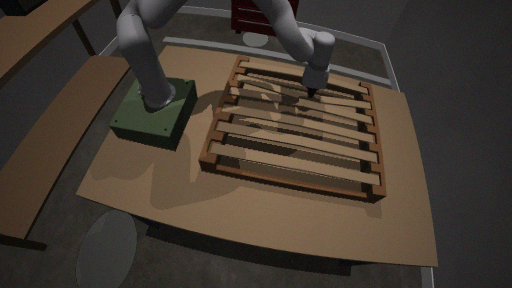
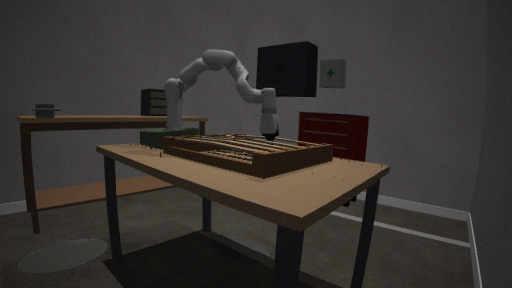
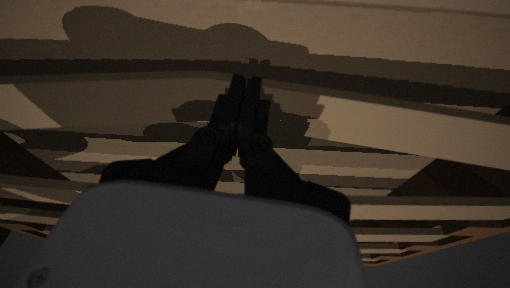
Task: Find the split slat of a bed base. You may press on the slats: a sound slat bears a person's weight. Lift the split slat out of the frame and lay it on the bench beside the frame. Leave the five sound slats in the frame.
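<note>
The bed-base frame lies on the bench with six pale slats across it. My gripper is shut and empty, pointing down with its fingertips at the middle of the second slat from the back. This slat dips in a shallow V at the fingertips, with its ends up at the side rails. The back slat and front slat look straight. Arm shadows hide part of the slat surfaces, and no crack shows clearly.
The arm's green base block stands on the bench left of the frame. Raised side rails and neighbouring slats lie close around the fingers. A wooden side table stands at the left, and a red drawer cabinet stands behind the bench.
</note>
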